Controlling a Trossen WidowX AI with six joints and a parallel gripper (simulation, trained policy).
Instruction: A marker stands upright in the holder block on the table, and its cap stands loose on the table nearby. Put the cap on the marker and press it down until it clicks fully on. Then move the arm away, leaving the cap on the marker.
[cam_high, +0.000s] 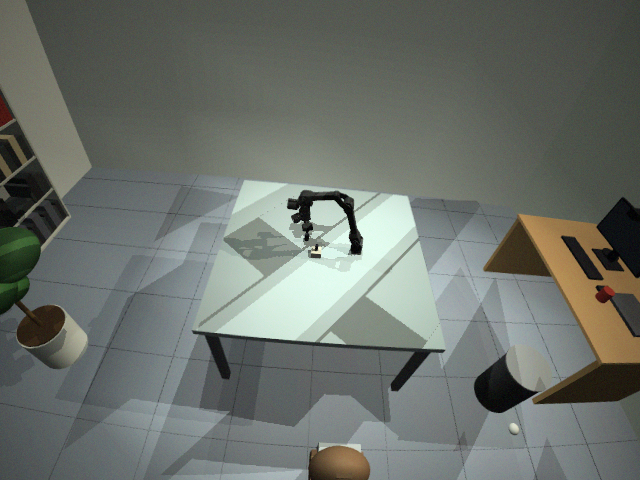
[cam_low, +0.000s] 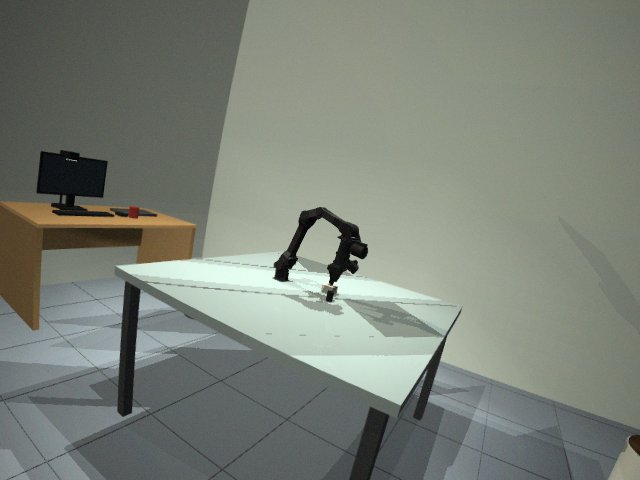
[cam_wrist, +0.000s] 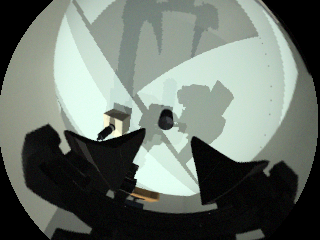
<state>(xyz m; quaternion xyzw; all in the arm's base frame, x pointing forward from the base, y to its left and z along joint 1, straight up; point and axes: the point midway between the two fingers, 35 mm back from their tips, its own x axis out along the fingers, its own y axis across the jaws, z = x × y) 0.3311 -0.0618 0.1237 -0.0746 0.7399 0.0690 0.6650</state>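
Right now my gripper tip is 70 mm above the dark marker cap and 10 mm past it. Also, from my gripper tip: holder block (130 mm to the left, 70 mm below, 70 mm behind).
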